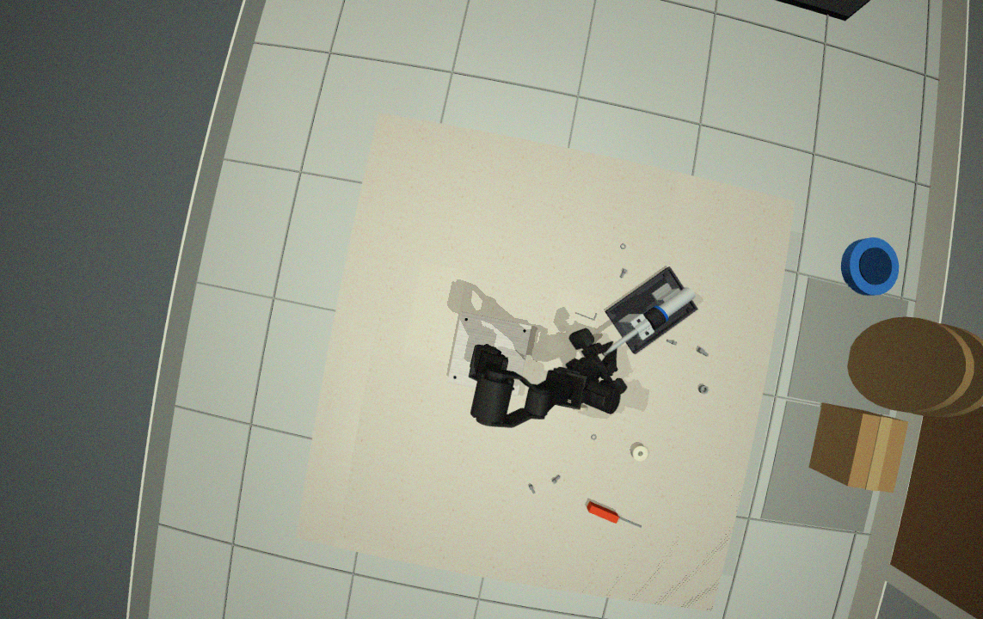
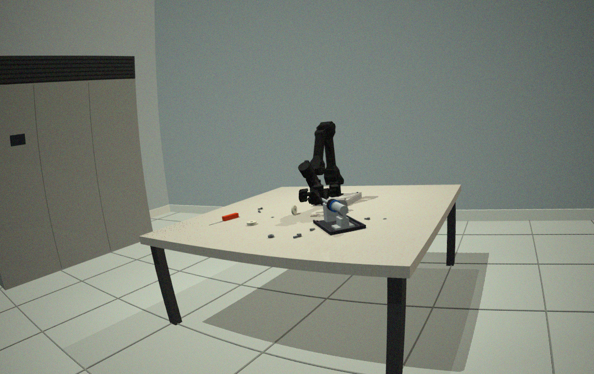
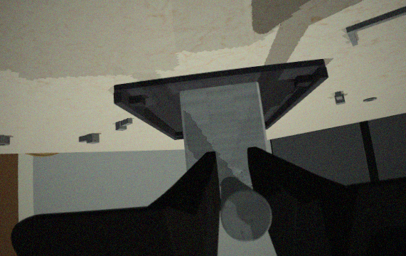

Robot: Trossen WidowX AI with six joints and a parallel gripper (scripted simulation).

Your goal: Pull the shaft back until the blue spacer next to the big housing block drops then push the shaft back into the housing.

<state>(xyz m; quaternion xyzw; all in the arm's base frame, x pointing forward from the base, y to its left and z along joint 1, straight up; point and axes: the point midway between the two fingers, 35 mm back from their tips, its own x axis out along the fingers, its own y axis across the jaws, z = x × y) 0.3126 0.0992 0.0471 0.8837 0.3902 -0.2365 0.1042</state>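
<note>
Now: gripper tip 4 cm short of the grey shaft, 5 cm to the right of it and 2 cm below it. Round my gripper tip: white ring: 17 cm ahead, 29 cm to the right, 6 cm below; blue spacer: 10 cm ahead, 11 cm to the left, 2 cm above.
</note>
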